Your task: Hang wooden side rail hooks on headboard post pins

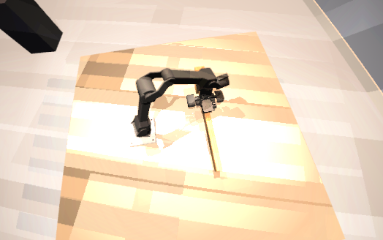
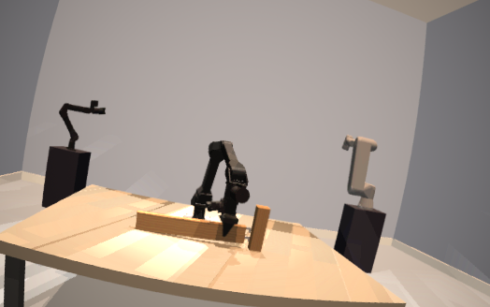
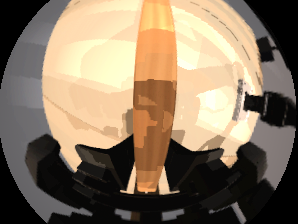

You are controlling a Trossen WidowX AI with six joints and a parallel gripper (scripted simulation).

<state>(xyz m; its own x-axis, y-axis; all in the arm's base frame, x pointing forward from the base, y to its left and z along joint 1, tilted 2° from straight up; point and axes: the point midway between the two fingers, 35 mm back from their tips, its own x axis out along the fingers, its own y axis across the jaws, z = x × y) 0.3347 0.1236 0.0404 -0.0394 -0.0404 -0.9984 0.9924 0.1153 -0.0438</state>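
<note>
My gripper tip is now 2 cm past the headboard post, 13 cm to the right of it and 4 cm below it.
</note>
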